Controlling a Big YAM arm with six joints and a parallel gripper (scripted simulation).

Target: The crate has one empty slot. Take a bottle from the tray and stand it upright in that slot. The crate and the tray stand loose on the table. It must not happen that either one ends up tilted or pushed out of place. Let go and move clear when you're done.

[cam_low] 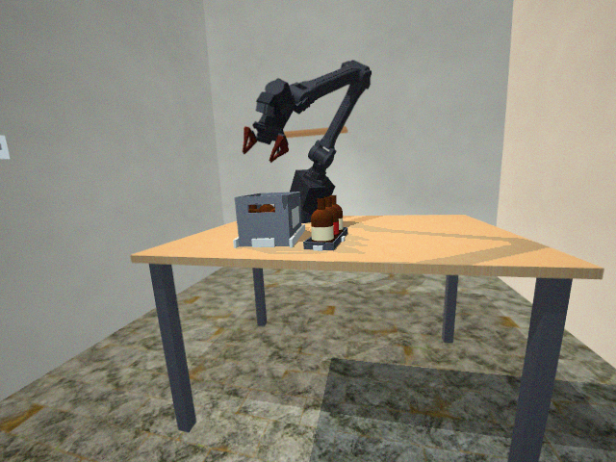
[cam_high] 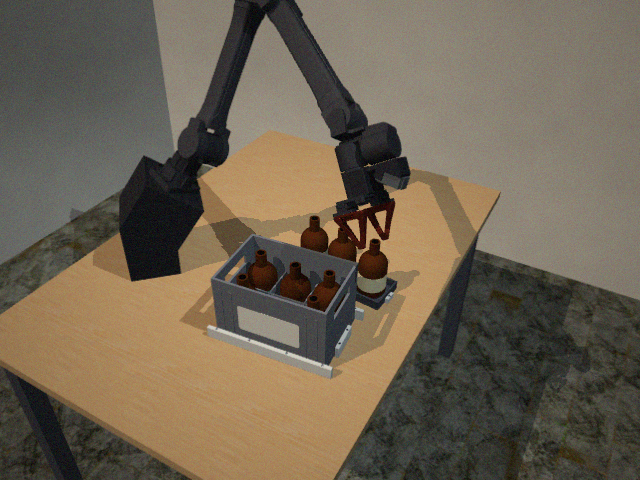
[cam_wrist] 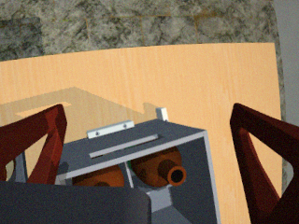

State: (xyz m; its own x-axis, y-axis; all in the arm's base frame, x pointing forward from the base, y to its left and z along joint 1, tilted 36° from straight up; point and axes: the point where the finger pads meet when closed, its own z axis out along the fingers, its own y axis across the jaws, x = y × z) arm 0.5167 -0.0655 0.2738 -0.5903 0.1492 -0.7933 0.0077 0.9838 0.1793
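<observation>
Now: hand 17 cm past the grey crate, 8 cm to the left of it and 22 cm above it. Round my hand: dark tray (20 cm behind, 14 cm to the left, 29 cm below).
</observation>
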